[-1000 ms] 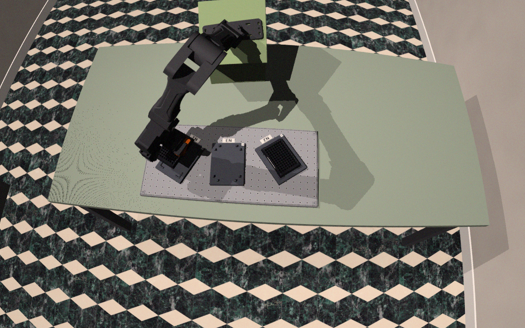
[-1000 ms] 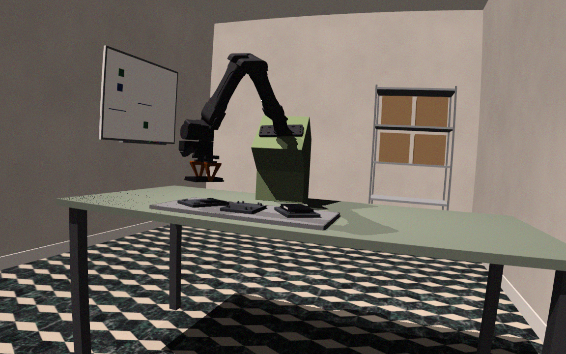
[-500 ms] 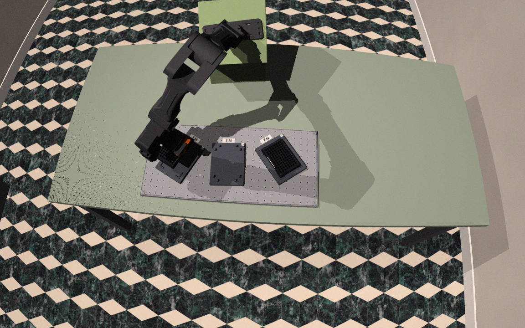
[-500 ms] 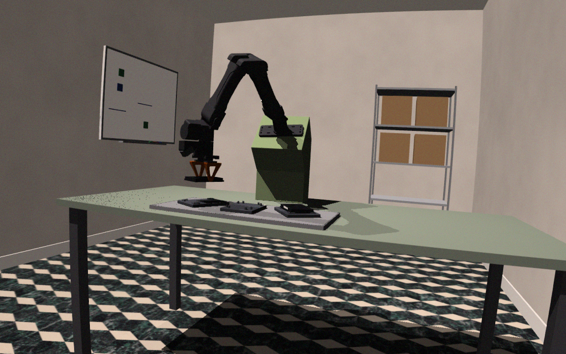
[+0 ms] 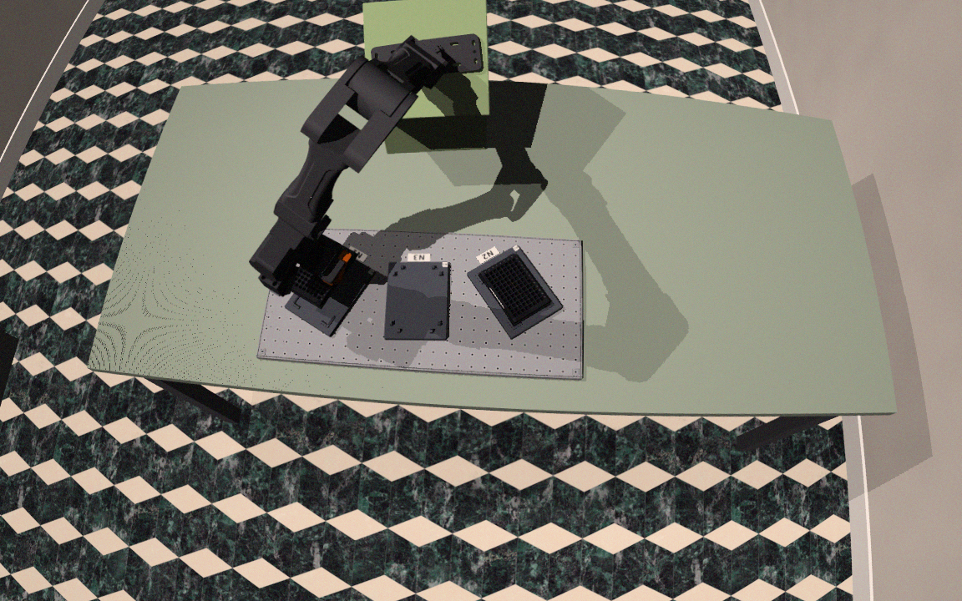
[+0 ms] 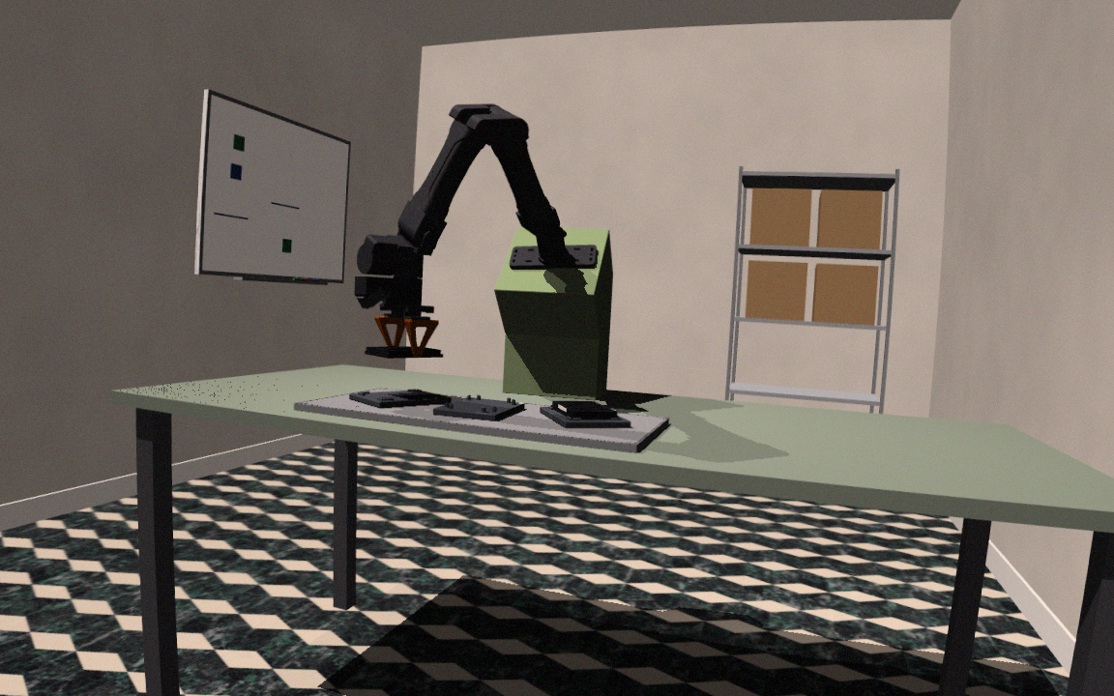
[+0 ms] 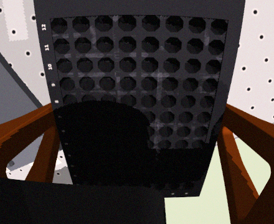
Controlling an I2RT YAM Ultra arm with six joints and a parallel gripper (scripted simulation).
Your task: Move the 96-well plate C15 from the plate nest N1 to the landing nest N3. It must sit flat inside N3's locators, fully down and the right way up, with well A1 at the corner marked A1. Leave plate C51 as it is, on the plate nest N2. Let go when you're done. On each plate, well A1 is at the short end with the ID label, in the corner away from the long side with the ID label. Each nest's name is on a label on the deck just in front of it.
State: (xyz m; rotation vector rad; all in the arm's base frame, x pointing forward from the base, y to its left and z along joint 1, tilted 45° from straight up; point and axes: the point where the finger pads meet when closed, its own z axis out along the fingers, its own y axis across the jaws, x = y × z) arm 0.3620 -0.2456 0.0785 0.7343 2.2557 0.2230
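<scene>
Now: the landing nest N3 17 cm to the left of my hand, 10 cm below it and 5 cm ahead of it. The rest, counted from my hand: plate nest N1 (10 cm below, 1 cm to the right); N1 label (10 cm below, 7 cm behind, 6 cm to the left).
</scene>
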